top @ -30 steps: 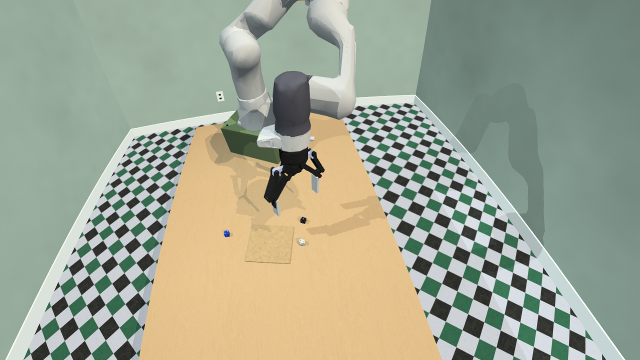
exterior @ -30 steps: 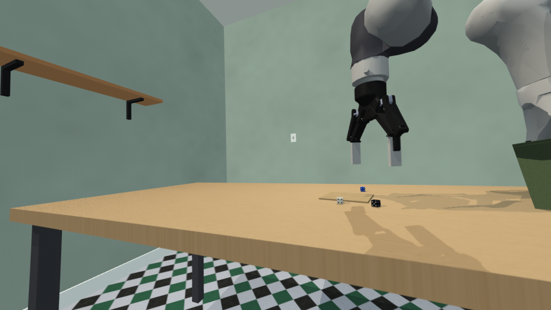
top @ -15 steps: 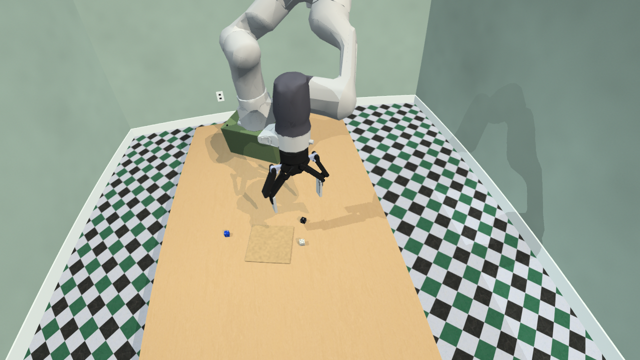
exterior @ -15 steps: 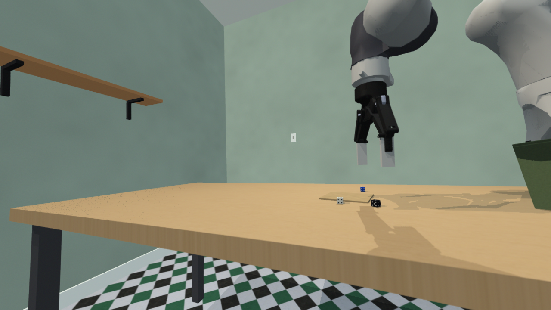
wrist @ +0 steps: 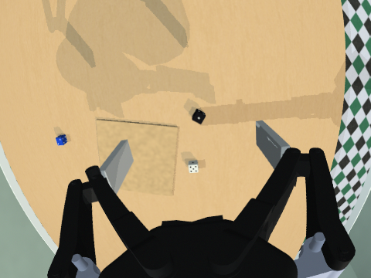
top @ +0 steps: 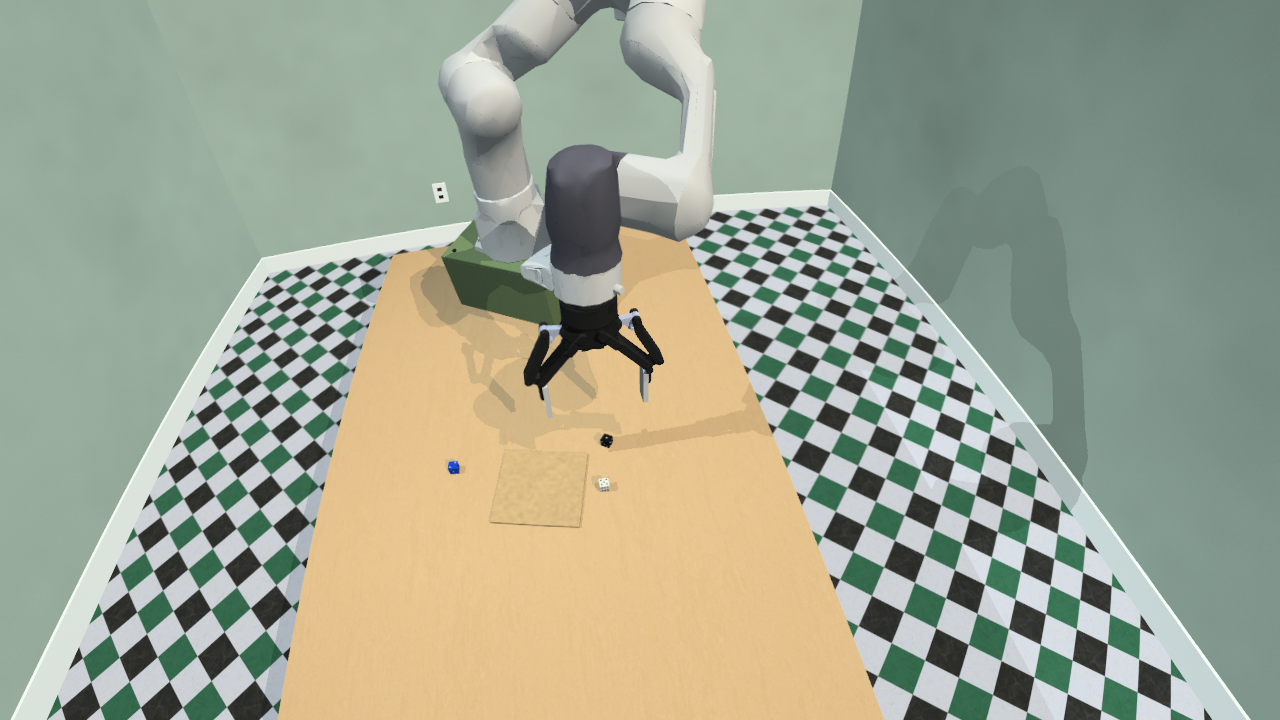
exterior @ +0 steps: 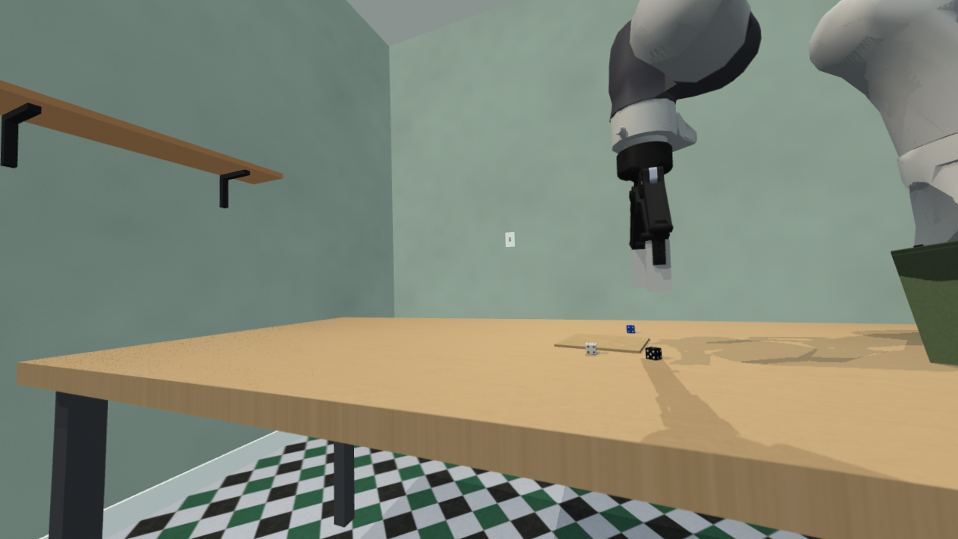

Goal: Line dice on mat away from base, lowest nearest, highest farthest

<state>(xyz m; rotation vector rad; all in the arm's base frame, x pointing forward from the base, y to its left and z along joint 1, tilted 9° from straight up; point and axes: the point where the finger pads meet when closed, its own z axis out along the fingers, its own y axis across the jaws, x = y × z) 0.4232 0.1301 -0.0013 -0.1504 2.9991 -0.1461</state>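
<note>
My hand is 100 mm above the black die and 10 mm to the right of it. The rest, counted from my hand: blue die: 250 mm to the right, 100 mm below, 30 mm ahead; then tan mat: 110 mm below, 100 mm to the right, 80 mm ahead; then white die: 100 mm below, 90 mm ahead.
</note>
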